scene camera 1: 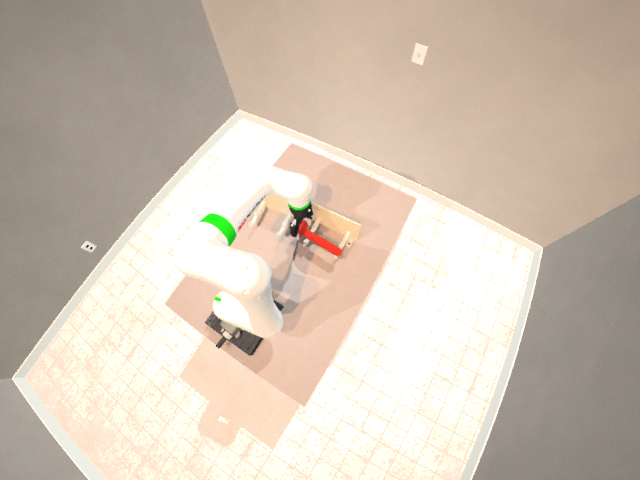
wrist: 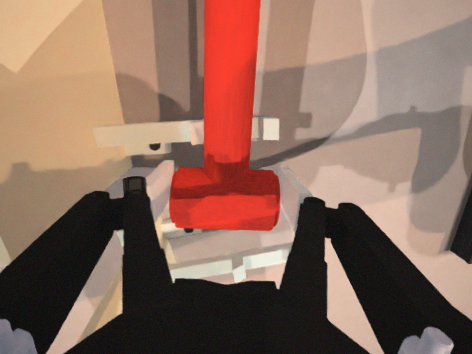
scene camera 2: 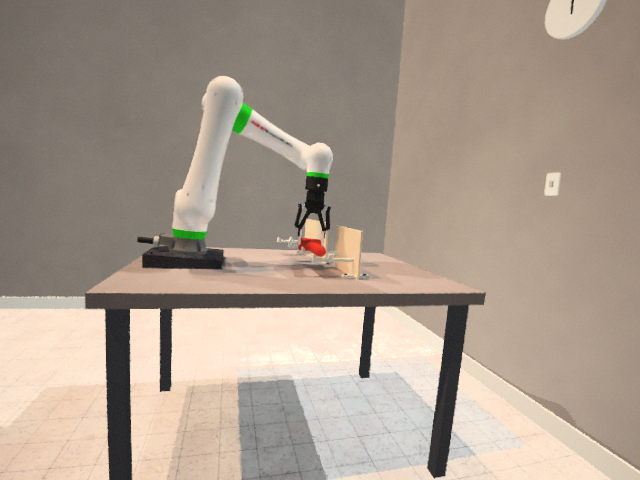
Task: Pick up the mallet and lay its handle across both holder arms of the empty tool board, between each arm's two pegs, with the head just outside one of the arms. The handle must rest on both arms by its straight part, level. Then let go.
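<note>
The red mallet (scene camera 1: 321,241) (scene camera 2: 313,246) (wrist: 230,90) is held by its head, with the handle pointing away from my gripper (scene camera 1: 299,229) (wrist: 226,178). The gripper is shut on the head and points down. The empty tool board (scene camera 1: 338,222) (scene camera 2: 348,250) (wrist: 60,105) stands upright, its arms reaching toward the robot base. In the wrist view the handle crosses above one holder arm (wrist: 112,135), between its two pegs. In scene camera 1 the handle's far end is near the outer part of the other arm (scene camera 1: 345,240). Contact with the arms and exact level cannot be told.
A second upright board (scene camera 1: 275,204) (scene camera 2: 312,226) stands beside the empty one, with pale arms and a pale tool (scene camera 1: 283,226) (scene camera 2: 285,240) close to the gripper. The robot's black base (scene camera 1: 251,345) (scene camera 2: 181,258) stands on the brown table (scene camera 1: 320,330) (scene camera 2: 284,299).
</note>
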